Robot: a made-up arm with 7 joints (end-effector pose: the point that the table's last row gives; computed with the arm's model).
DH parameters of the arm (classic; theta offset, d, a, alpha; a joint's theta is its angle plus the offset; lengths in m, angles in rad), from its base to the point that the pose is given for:
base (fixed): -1.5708 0.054 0 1.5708
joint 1: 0 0.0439 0.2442 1.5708
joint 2: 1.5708 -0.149 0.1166 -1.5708
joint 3: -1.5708 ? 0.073 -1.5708
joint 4: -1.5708 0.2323 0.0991 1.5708
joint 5: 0 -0.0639 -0.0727 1.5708
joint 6: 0 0.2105 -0.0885 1.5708
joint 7: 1.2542 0 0.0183 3.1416
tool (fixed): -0.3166 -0.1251 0 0
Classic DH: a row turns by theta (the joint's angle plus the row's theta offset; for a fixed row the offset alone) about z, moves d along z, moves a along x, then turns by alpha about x.
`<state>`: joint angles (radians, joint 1 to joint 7).
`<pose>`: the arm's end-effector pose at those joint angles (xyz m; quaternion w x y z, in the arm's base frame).
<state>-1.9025 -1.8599 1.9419 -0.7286 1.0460 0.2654 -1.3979</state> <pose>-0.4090 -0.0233 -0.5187 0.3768 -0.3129 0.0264 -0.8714</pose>
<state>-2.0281 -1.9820 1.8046 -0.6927 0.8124 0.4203 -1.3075</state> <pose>-0.3325 0.0888 -0.5785 0.2722 -0.2860 0.0587 -0.9169</pose>
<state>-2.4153 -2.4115 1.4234 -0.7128 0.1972 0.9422 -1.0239</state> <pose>-0.0905 0.4082 -0.5065 0.0606 -0.3724 0.2571 -0.8897</pose>
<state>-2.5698 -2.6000 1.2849 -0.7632 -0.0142 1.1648 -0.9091</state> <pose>-0.0081 0.4805 -0.4077 0.0570 -0.4397 0.3171 -0.8384</pose>
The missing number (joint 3, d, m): 0.1295
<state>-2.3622 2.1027 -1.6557 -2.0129 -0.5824 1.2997 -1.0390</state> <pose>0.2535 0.1240 -0.2254 0.0120 -0.3077 0.7272 0.6135</pose>
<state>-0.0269 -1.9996 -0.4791 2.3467 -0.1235 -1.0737 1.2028</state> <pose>-0.1653 -0.5042 0.2269 0.0229 -0.0312 0.9436 0.3289</pose>
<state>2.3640 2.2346 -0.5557 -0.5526 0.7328 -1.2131 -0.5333</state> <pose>0.1442 0.3593 0.2117 0.2910 0.7806 0.3593 0.4205</pose>
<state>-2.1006 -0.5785 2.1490 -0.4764 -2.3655 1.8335 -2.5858</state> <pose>-0.2011 -0.3487 -0.4070 0.6413 0.3711 -0.3541 0.5707</pose>
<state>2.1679 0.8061 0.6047 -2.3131 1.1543 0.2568 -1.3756</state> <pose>0.0257 0.3990 -0.0315 0.2128 -0.2740 -0.3188 0.8820</pose>
